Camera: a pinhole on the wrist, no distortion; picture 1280 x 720 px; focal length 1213.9 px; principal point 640.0 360.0 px. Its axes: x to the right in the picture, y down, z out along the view. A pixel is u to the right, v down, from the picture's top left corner.
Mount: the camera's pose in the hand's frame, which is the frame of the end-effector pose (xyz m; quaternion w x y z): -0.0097 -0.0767 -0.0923 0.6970 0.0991 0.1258 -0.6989
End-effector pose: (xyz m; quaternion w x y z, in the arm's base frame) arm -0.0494 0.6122 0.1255 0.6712 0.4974 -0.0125 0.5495
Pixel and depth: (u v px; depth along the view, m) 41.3 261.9 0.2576
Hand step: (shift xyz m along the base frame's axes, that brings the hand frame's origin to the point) 0.1220 -0.1421 0.0619
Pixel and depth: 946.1 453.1 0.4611
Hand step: 0.4281 -0.1465 -0.0384
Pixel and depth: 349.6 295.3 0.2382
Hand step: 0.1485 -0.1035 0.0057
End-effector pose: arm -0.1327 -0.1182 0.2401 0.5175 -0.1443 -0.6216 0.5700
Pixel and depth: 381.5 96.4 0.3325
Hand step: -0.1244 -0.2271 0.1109
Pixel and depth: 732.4 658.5 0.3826
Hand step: -0.1579 -0.1379 0.2872
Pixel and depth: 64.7 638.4 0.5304
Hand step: -0.4468 -0.1699 0.1576
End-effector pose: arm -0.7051 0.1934 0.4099 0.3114 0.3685 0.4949 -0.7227
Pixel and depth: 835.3 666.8 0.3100
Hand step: -0.2638 -0.1100 0.0842
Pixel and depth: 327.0 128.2 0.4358
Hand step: -0.1275 -0.2994 0.2016
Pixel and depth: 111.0 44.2 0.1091
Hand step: -0.0418 -0.0020 0.0668
